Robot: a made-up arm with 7 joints. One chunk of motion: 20 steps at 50 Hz.
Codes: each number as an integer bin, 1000 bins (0 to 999) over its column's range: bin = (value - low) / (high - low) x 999, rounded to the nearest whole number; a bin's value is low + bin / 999 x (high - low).
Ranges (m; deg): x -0.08..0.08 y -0.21..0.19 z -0.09..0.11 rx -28..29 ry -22..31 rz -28..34
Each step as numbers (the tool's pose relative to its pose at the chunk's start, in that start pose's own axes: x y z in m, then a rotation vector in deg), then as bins.
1 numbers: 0.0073 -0.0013 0.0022 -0.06 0.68 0.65
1 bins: 545 521 461 490 427 462
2 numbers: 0.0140 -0.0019 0.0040 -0.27 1.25 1.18
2 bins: 587 520 470 486 438 470
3 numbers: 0.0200 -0.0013 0.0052 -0.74 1.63 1.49
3 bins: 624 521 476 478 445 475
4 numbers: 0.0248 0.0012 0.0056 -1.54 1.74 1.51
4 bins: 654 527 478 464 447 475
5 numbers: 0.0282 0.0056 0.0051 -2.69 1.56 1.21
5 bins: 676 538 475 444 444 471
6 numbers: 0.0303 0.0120 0.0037 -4.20 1.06 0.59
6 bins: 689 554 468 417 435 461
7 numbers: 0.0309 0.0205 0.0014 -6.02 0.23 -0.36
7 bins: 692 576 457 385 419 445
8 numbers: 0.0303 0.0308 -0.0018 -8.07 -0.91 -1.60
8 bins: 689 601 441 349 398 425
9 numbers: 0.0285 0.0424 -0.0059 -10.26 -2.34 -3.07
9 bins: 677 630 420 311 371 402
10 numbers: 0.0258 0.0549 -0.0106 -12.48 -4.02 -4.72
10 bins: 661 662 397 272 339 375
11 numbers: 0.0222 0.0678 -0.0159 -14.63 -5.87 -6.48
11 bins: 638 694 370 234 304 347
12 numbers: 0.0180 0.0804 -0.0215 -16.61 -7.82 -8.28
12 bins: 612 725 342 200 267 318
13 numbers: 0.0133 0.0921 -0.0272 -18.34 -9.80 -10.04
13 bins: 583 754 314 169 230 289
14 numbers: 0.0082 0.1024 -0.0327 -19.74 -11.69 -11.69
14 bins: 551 780 286 145 194 263
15 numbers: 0.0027 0.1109 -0.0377 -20.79 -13.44 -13.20
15 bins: 516 801 261 126 161 238
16 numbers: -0.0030 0.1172 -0.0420 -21.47 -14.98 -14.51
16 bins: 481 817 240 114 132 217
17 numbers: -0.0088 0.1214 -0.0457 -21.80 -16.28 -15.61
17 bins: 445 828 221 109 108 200
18 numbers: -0.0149 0.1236 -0.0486 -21.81 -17.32 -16.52
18 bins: 406 833 207 108 88 185
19 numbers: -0.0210 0.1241 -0.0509 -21.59 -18.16 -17.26
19 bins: 368 834 195 112 72 173
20 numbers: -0.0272 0.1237 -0.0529 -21.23 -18.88 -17.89
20 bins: 330 833 185 119 59 163
